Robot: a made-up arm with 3 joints.
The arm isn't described. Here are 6 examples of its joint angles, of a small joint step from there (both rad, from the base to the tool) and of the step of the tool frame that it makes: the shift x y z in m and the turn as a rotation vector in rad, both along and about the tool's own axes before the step.
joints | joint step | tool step
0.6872 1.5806 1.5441 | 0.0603 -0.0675 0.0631 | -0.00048 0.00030 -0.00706 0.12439 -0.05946 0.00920
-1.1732 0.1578 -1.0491 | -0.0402 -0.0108 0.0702 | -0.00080 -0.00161 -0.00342 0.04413 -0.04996 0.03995
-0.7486 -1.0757 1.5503 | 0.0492 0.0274 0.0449 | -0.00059 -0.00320 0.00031 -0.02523 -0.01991 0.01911
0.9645 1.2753 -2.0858 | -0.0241 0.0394 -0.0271 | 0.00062 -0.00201 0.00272 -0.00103 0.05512 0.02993
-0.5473 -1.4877 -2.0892 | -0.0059 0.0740 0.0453 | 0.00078 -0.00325 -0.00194 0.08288 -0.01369 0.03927
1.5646 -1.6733 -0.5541 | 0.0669 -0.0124 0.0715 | -0.00029 -0.00064 -0.00340 0.00717 -0.00115 0.01245
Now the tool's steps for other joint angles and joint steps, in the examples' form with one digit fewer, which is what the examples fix.
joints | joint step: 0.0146 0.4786 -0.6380 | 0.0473 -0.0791 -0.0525
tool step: 0.0014 -0.0018 0.0000 -0.0946 -0.0132 0.0303
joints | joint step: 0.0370 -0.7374 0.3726 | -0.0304 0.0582 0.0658
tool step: 0.0006 0.0045 -0.0044 0.0516 -0.0750 -0.0610
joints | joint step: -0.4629 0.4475 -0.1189 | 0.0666 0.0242 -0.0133
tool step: 0.0019 0.0006 -0.0032 -0.0391 -0.0424 -0.0337
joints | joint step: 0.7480 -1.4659 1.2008 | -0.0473 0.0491 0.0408
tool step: 0.0024 0.0023 -0.0069 0.0166 -0.0985 -0.0219
